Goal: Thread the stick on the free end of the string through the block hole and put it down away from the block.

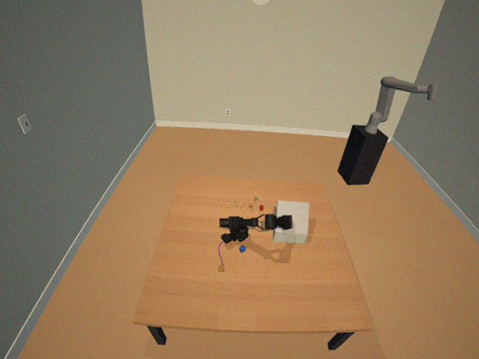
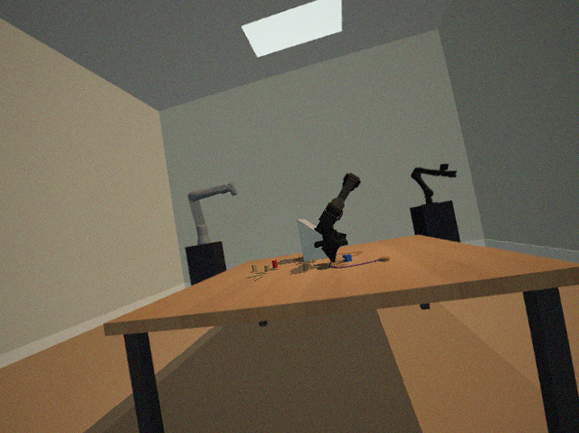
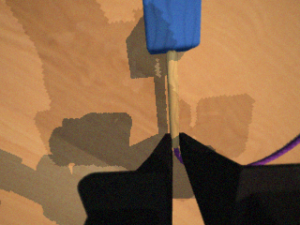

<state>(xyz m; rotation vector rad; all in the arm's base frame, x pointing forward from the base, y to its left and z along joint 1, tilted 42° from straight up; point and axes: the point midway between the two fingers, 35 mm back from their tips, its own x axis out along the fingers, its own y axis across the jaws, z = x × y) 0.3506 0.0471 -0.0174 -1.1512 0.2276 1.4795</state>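
Right now my gripper tip is 7 cm to the right of the blue block and 4 cm past it. The rest, counted from my gripper tip: wooden cylinder: 13 cm to the right, 2 cm ahead; thin wooden stick: 1 cm to the left, 1 cm behind; round wooden button: 20 cm to the left, 10 cm ahead, 1 cm below.
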